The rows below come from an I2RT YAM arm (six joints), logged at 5 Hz.
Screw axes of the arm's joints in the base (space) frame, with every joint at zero. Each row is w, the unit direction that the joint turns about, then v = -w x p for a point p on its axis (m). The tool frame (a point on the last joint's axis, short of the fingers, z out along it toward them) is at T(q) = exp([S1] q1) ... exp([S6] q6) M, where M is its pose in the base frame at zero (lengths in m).
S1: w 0 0 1 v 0.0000 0.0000 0.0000
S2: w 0 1 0 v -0.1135 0.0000 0.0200
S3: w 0 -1 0 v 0.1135 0.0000 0.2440
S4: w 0 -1 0 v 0.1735 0.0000 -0.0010
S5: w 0 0 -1 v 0.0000 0.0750 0.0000
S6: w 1 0 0 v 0.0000 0.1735 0.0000
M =
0 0 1 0.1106
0 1 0 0.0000
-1 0 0 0.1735
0 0 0 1
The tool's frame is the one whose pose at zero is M.
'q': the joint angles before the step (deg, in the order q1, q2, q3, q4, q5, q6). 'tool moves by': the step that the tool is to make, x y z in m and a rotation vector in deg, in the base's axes. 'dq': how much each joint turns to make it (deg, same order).
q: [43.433 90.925 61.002 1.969 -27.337 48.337]
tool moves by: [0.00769 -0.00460 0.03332 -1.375 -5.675 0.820]
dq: [-1.334 -1.197 6.366 -7.053 0.355 -5.964]
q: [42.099 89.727 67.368 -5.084 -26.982 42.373]
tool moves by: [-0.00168 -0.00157 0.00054 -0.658 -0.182 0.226]
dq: [0.001 -0.437 -0.069 -1.002 0.085 -0.723]
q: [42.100 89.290 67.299 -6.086 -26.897 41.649]
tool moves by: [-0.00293 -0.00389 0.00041 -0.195 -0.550 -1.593]
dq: [0.000 -1.205 -1.191 0.405 1.648 0.323]
